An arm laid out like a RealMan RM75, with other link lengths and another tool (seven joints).
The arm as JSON. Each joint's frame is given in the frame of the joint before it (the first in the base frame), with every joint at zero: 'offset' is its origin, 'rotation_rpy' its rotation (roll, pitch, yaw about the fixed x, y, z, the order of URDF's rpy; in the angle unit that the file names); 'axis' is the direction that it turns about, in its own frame. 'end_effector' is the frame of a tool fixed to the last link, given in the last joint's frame.
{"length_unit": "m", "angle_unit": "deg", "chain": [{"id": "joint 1", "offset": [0.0, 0.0, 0.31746], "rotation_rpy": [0.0, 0.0, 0.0], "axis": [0.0, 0.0, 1.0]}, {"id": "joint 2", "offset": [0.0, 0.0, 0.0], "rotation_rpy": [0.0, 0.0, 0.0], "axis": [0.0, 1.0, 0.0]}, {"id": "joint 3", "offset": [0.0, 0.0, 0.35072], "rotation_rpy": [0.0, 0.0, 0.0], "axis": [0.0, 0.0, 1.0]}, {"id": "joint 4", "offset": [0.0, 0.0, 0.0], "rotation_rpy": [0.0, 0.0, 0.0], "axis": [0.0, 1.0, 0.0]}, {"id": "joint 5", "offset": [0.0, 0.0, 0.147], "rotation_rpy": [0.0, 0.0, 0.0], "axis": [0.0, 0.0, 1.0]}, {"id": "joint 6", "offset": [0.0, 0.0, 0.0], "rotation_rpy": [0.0, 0.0, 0.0], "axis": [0.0, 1.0, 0.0]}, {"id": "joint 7", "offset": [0.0, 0.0, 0.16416], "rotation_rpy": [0.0, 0.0, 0.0], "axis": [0.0, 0.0, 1.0]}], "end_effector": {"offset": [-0.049, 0.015, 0.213], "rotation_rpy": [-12.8, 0.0, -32.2]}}
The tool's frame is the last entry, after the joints.
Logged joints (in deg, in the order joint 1, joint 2, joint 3, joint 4, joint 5, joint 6, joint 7), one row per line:
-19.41, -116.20, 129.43, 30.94, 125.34, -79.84, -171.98
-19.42, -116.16, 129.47, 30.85, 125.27, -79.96, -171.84
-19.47, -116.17, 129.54, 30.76, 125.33, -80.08, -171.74
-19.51, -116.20, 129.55, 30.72, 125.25, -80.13, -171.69
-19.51, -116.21, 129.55, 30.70, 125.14, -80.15, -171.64
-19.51, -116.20, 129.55, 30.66, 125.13, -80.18, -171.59
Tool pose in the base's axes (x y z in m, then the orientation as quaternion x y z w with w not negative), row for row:
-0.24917, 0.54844, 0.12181, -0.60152, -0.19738, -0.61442, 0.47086
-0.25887, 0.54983, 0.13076, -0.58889, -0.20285, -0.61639, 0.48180
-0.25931, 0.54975, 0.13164, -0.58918, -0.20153, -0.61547, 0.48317
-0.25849, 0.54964, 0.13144, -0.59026, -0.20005, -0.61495, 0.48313
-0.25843, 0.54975, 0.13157, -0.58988, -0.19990, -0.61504, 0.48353
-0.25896, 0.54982, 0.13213, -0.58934, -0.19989, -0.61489, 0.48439
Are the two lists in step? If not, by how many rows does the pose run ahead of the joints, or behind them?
The pose runs 1 row behind the joints: the pose in row i belongs to the joints in row i - 1.
